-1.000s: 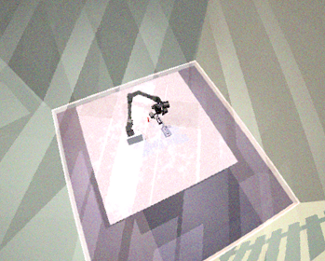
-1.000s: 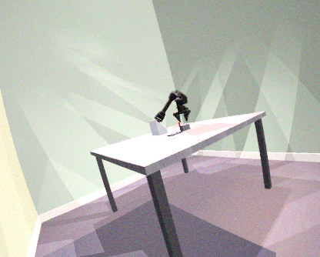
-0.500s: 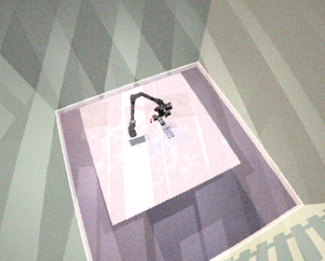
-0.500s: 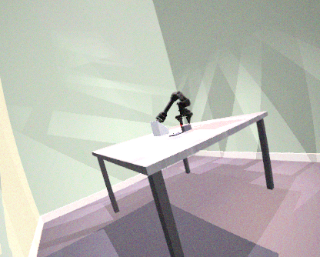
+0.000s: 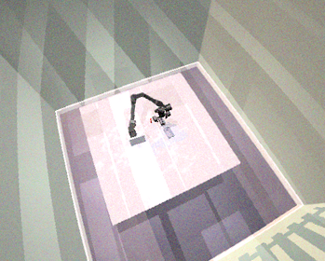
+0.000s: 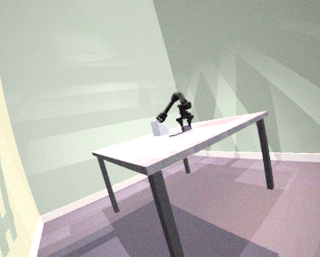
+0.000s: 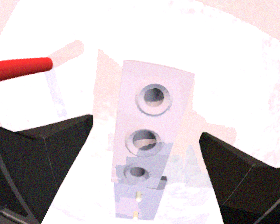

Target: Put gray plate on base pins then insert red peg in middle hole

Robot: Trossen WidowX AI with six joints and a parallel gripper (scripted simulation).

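Now: the gray plate 1 cm above my gripper tip. Also, from my gripper tip: base: 15 cm to the right, 3 cm ahead, 2 cm below; red peg: 11 cm behind, 2 cm to the left, 1 cm above.
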